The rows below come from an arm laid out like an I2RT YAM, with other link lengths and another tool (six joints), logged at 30 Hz.
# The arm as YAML. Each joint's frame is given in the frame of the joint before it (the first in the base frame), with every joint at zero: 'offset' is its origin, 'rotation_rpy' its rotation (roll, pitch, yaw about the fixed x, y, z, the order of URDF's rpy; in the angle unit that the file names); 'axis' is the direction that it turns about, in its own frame. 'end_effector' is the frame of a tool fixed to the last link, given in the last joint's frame.
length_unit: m
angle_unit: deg
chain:
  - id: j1
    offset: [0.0, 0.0, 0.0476]
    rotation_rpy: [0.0, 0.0, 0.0]
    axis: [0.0, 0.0, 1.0]
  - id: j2
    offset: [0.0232, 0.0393, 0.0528]
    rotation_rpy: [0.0, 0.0, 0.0]
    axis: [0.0, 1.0, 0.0]
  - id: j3
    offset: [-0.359, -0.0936, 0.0]
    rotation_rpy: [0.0, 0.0, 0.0]
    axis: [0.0, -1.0, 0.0]
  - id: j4
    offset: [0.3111, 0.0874, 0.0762]
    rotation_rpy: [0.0, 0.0, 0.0]
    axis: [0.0, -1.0, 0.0]
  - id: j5
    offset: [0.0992, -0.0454, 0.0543]
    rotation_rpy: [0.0, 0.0, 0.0]
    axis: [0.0, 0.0, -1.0]
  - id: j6
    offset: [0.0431, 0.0, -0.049]
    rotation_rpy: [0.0, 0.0, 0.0]
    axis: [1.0, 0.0, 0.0]
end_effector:
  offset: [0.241, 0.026, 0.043]
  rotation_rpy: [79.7, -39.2, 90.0]
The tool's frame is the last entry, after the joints.
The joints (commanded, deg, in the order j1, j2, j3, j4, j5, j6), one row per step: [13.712, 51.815, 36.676, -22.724, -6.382, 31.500]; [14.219, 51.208, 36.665, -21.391, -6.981, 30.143]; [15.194, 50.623, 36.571, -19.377, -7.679, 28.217]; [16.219, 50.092, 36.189, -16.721, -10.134, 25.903]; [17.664, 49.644, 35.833, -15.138, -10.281, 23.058]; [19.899, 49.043, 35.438, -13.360, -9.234, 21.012]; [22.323, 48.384, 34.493, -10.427, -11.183, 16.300]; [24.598, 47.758, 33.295, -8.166, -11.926, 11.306]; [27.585, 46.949, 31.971, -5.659, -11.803, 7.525]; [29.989, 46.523, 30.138, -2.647, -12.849, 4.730]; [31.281, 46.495, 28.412, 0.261, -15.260, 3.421]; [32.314, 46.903, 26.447, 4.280, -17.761, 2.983]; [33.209, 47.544, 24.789, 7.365, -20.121, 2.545]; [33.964, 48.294, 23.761, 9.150, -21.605, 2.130]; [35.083, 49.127, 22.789, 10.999, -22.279, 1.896]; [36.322, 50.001, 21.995, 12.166, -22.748, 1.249]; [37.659, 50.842, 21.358, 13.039, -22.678, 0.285]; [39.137, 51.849, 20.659, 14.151, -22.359, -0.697]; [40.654, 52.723, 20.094, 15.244, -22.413, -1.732]
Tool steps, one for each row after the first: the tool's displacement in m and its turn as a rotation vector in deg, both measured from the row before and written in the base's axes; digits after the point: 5 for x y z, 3 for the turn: [0.00066, 0.00860, 0.01264, -0.193, -2.198, 1.795]; [0.00022, 0.01346, 0.01584, -0.437, -2.959, 2.636]; [-0.00384, 0.02211, 0.01701, 0.243, -3.217, 4.319]; [-0.00418, 0.01434, 0.00913, -1.620, -2.771, 2.963]; [-0.00444, 0.01428, 0.01056, -1.401, -2.938, 2.255]; [-0.01460, 0.03004, 0.01286, -1.861, -4.451, 6.186]; [-0.01456, 0.02230, 0.00444, -2.776, -4.136, 4.904]; [-0.01617, 0.02185, 0.00545, -1.913, -4.020, 4.235]; [-0.01730, 0.02089, 0.00029, -0.880, -2.996, 4.314]; [-0.01595, 0.01701, -0.00107, 0.398, -1.540, 3.981]; [-0.01388, 0.01516, 0.00016, 1.213, -1.331, 3.548]; [-0.01357, 0.01291, -0.00392, 0.707, -0.649, 3.279]; [-0.00960, 0.00916, -0.00589, 0.102, -0.118, 2.289]; [-0.00839, 0.00882, -0.00584, 0.049, -0.126, 1.826]; [-0.00906, 0.00869, -0.00853, -0.513, -0.057, 1.851]; [-0.00794, 0.00777, -0.00871, -0.838, -0.340, 1.517]; [-0.00778, 0.00794, -0.00940, -0.888, -0.426, 1.434]; [-0.01012, 0.00858, -0.00675, -0.658, -0.613, 1.852]
